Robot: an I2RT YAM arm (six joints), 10 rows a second.
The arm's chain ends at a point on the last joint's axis. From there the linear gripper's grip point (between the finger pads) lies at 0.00 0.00 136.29 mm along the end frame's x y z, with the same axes.
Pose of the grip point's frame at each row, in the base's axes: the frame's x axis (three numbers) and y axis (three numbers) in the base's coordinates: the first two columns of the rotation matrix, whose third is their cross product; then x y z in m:
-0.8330, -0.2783, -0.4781, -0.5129, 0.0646, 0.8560, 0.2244, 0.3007, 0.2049
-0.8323, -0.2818, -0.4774, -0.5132, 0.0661, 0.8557, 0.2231, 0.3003, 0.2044
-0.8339, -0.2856, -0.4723, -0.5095, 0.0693, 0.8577, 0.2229, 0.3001, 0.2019
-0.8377, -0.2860, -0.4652, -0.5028, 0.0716, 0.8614, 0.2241, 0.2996, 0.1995
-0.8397, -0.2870, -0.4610, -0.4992, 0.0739, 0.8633, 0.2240, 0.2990, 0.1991
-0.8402, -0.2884, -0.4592, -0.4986, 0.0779, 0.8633, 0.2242, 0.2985, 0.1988
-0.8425, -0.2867, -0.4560, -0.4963, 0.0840, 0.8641, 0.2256, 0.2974, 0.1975
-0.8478, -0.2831, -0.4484, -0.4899, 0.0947, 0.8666, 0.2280, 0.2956, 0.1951
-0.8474, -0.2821, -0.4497, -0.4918, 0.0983, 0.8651, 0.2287, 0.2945, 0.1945
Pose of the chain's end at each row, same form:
-0.8330, -0.2783, -0.4781, -0.5129, 0.0646, 0.8560, 0.2527, 0.1701, 0.2317
-0.8323, -0.2818, -0.4774, -0.5132, 0.0661, 0.8557, 0.2517, 0.1698, 0.2316
-0.8339, -0.2856, -0.4723, -0.5095, 0.0693, 0.8577, 0.2518, 0.1698, 0.2296
-0.8377, -0.2860, -0.4652, -0.5028, 0.0716, 0.8614, 0.2531, 0.1694, 0.2273
-0.8397, -0.2870, -0.4610, -0.4992, 0.0739, 0.8633, 0.2531, 0.1688, 0.2271
-0.8402, -0.2884, -0.4592, -0.4986, 0.0779, 0.8633, 0.2533, 0.1684, 0.2273
-0.8425, -0.2867, -0.4560, -0.4963, 0.0840, 0.8641, 0.2541, 0.1673, 0.2265
-0.8478, -0.2831, -0.4484, -0.4899, 0.0947, 0.8666, 0.2556, 0.1655, 0.2249
-0.8474, -0.2821, -0.4497, -0.4918, 0.0983, 0.8651, 0.2559, 0.1644, 0.2248

